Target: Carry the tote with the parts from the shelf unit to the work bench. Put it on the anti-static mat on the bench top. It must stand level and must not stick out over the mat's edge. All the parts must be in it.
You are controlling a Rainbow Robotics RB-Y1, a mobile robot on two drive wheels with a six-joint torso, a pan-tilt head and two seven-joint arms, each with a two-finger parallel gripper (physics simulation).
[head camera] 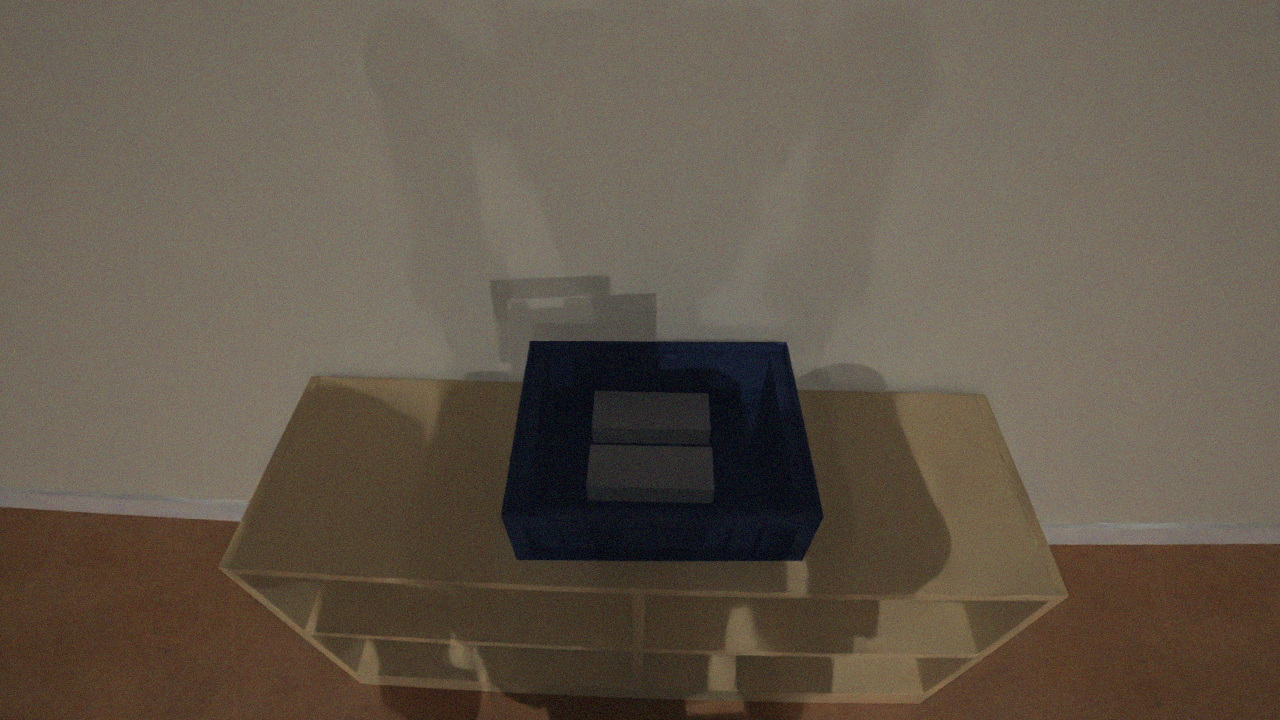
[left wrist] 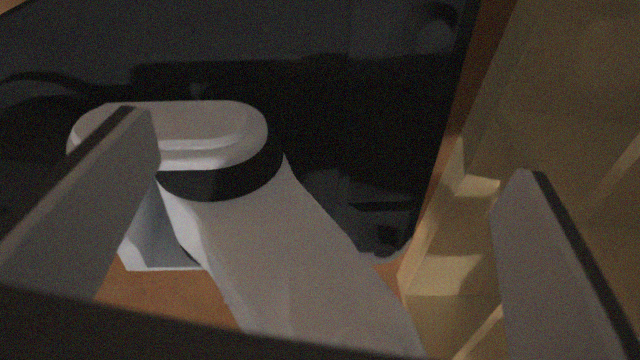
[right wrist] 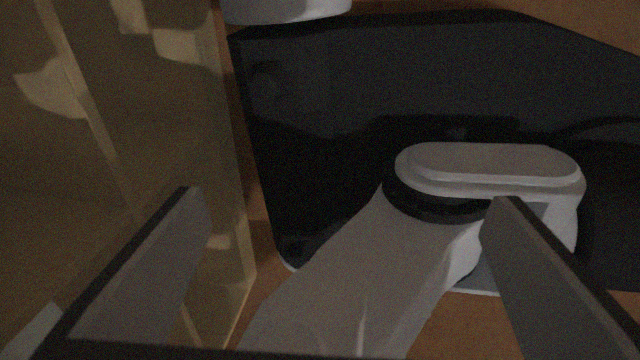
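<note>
A dark blue tote (head camera: 662, 534) stands level on the top board of the pale wooden shelf unit (head camera: 966, 483) (left wrist: 565, 100) (right wrist: 165, 100), near the middle, in the head view. Two grey block-shaped parts (head camera: 650, 413) (head camera: 649, 470) lie in it, one behind the other. Shadow hides some of the tote's inside. My left gripper (left wrist: 328, 162) is open, with no thing between its fingers. My right gripper (right wrist: 342, 211) is open too, with no thing between its fingers. Neither gripper shows in the head view. The work bench and the mat do not show.
A plain wall (head camera: 1074, 223) stands right behind the shelf unit. Reddish-brown floor (head camera: 1181, 626) shows on both sides of it. My dark mobile base (left wrist: 370, 125) (right wrist: 310, 100) stands close to the shelf unit's open front in both wrist views.
</note>
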